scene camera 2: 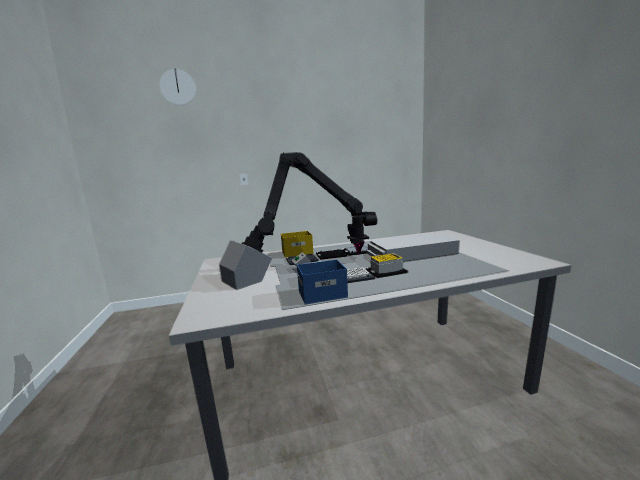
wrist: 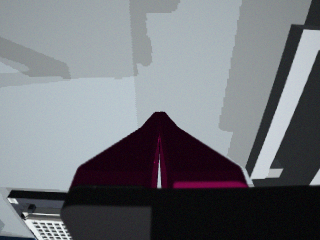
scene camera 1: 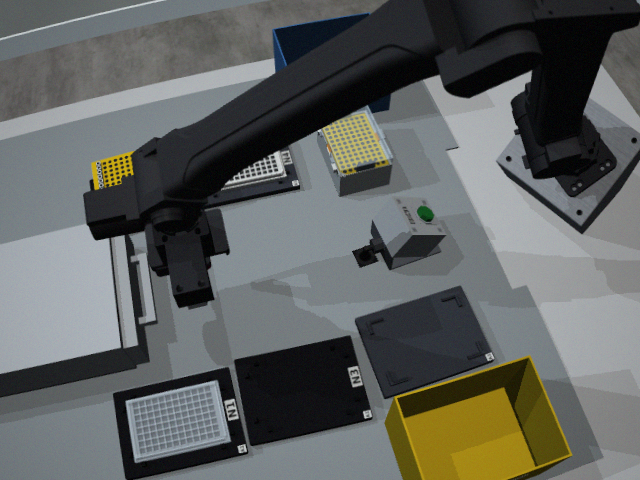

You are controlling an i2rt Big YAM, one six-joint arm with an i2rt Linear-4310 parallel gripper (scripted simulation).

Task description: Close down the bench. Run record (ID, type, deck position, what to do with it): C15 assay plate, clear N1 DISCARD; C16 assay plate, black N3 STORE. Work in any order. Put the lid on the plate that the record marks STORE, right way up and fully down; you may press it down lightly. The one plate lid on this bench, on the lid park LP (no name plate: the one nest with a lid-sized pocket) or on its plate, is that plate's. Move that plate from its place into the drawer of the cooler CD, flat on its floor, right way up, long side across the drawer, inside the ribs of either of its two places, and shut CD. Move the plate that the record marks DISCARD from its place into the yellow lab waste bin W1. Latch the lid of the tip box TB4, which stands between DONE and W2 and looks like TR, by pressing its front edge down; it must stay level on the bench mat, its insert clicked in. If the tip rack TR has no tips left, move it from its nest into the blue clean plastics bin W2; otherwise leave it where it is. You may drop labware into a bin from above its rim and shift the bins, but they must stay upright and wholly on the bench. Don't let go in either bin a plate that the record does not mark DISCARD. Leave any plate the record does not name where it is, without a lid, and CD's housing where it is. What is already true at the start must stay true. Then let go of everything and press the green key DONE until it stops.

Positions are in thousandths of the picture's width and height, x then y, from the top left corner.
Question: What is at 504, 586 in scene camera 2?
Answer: A blue bin W2.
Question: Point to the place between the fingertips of my gripper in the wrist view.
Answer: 498, 502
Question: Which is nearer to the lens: the white plate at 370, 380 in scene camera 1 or the yellow bin W1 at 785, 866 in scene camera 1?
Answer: The yellow bin W1.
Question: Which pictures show the yellow bin W1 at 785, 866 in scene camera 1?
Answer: Scene camera 2 and scene camera 1 only.
